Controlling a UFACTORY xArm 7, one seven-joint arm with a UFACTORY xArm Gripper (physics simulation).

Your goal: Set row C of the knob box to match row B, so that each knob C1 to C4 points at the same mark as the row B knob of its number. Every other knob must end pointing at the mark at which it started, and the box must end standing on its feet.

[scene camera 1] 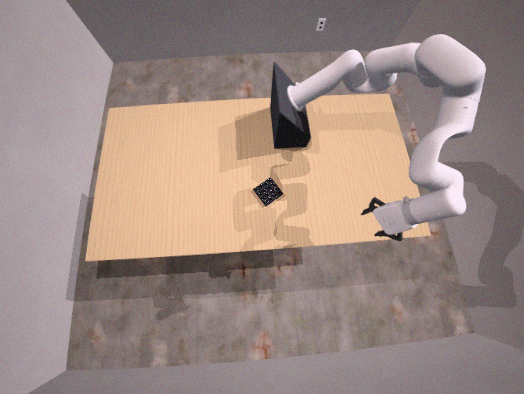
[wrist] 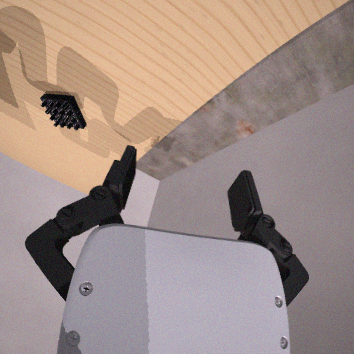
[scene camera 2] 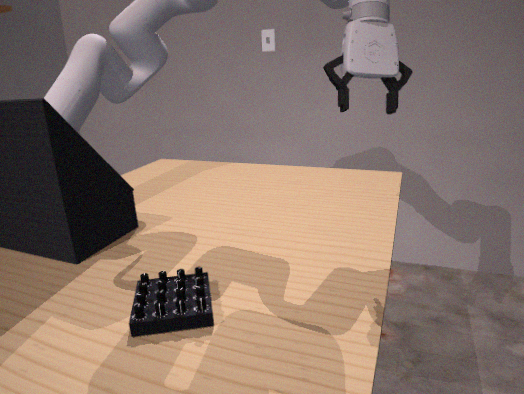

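Pixels of known places: gripper, fingertip midpoint: (scene camera 1: 369, 223) (wrist: 186, 170) (scene camera 2: 367, 112); arm's base, link origin: (scene camera 1: 294, 99) (scene camera 2: 39, 150).
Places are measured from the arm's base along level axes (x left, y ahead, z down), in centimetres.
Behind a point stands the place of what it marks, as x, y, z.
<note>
The black knob box (scene camera 1: 268, 192) @(-11.2, 42.5, 16.2) (scene camera 2: 171, 324) @(-15.7, 45.0, 17.1) (wrist: 64, 111) @(-9.1, 42.7, 15.8) stands upright on the table, its knobs pointing up in a grid of rows. White marks show around the knobs, but they are too small to read, and I cannot tell which row is B or C or where each knob points. My gripper (scene camera 1: 368, 224) @(26.5, 60.0, -4.8) (scene camera 2: 367, 111) @(26.5, 60.0, -4.8) (wrist: 186, 170) @(26.5, 60.0, -4.8) is open and empty. It hangs high, well apart from the box, toward the right end of the table in the scene camera 1 view. The box's feet are hidden beneath it.
The wooden table (scene camera 1: 150, 200) @(-71.0, 47.7, 18.4) (scene camera 2: 300, 200) @(37.3, 42.2, 18.4) (wrist: 200, 45) @(26.5, 57.8, 18.4) carries a large black wedge-shaped block (scene camera 1: 290, 132) @(-1.7, 16.3, 3.5) (scene camera 2: 95, 200) @(-1.1, 16.3, 8.6), where the white arm (scene camera 1: 325, 85) @(11.0, 3.1, -12.1) (scene camera 2: 80, 75) @(11.4, 2.2, -14.0) is mounted. The arm's shadow falls across the table beside the box. Grey walls stand around, one with a socket (scene camera 1: 321, 24) (scene camera 2: 268, 40).
</note>
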